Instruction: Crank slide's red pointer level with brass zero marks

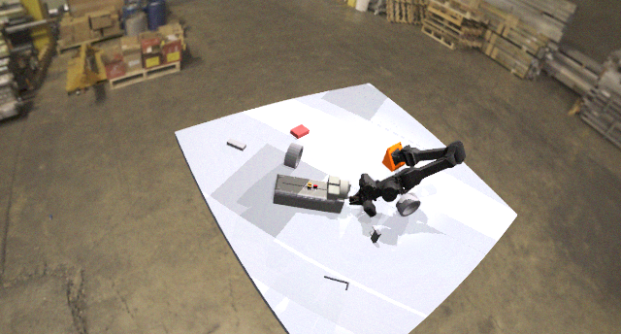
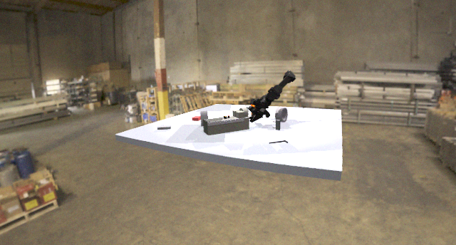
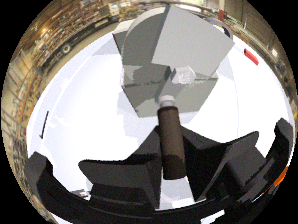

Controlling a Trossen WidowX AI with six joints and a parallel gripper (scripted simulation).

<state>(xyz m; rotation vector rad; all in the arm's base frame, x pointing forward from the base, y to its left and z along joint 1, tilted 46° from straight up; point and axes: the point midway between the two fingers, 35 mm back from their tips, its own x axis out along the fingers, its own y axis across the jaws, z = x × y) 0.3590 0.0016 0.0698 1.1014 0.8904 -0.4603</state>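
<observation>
Right now my gripper tip is 1 cm past the dark crank handle, 1 cm to the right of it and 3 cm below it. The rest, counted from my gripper tip: hex key 27 cm ahead, 22 cm to the left, 3 cm below; then red pointer 9 cm ahead, 11 cm to the right, 5 cm above; then small clip 3 cm ahead, 17 cm to the left.
</observation>
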